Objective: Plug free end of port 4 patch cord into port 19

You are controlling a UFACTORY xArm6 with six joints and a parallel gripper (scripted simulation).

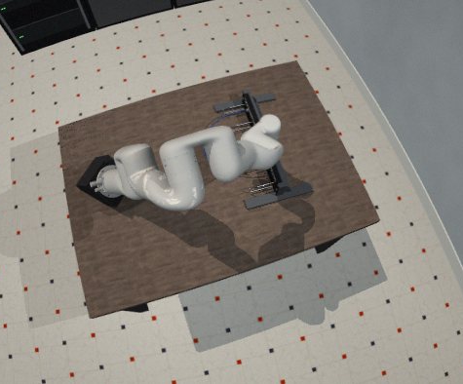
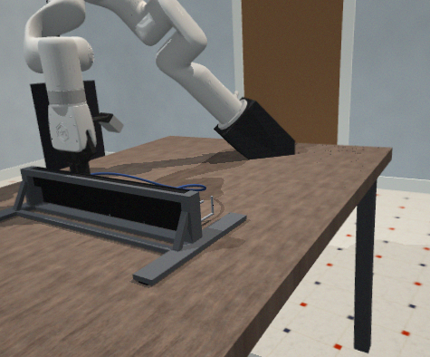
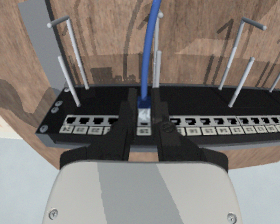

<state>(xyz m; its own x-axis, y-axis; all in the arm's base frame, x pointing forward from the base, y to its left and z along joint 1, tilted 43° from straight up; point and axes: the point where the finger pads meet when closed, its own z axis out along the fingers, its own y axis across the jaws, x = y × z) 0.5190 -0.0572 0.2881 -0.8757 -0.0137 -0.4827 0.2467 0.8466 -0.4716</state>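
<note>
My gripper is now 20 mm short of the plug and 10 mm above it.
</note>
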